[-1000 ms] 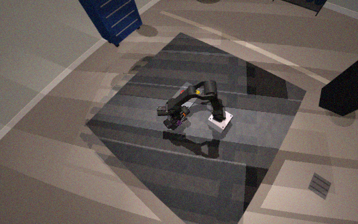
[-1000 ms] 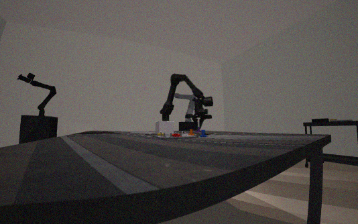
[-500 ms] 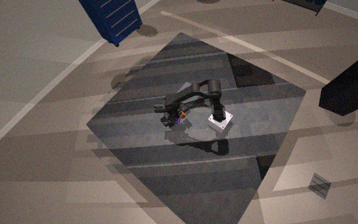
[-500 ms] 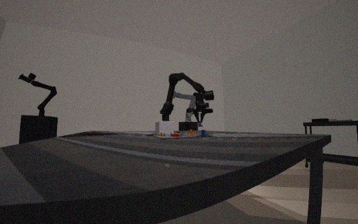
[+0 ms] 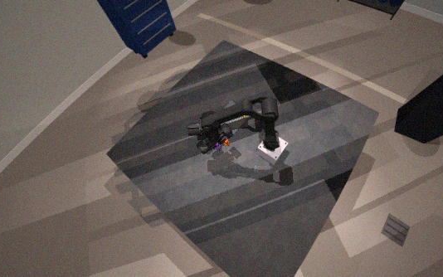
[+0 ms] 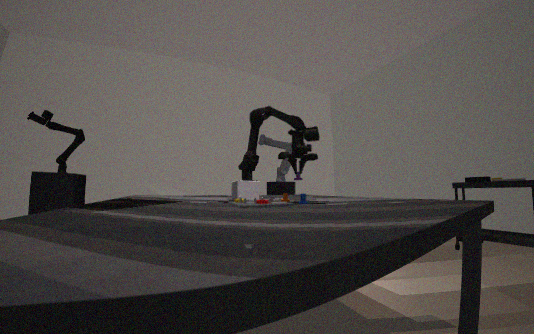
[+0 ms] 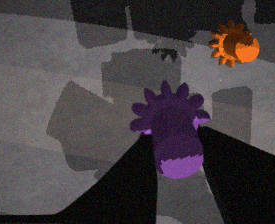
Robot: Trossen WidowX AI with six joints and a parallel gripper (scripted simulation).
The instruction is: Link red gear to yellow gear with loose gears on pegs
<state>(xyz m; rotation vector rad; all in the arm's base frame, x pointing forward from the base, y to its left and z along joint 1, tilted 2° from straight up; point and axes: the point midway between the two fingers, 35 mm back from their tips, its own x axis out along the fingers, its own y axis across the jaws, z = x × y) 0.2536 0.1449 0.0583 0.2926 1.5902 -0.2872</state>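
The red arrow is 100 mm ahead of my gripper tip, 250 mm to the right of it and 120 mm below it. From my gripper tip the other things lie so: orange gear (10 mm behind, 70 mm to the right, 110 mm below); blue gear (130 mm ahead, 90 mm to the right, 110 mm below); purple gear (10 mm below).
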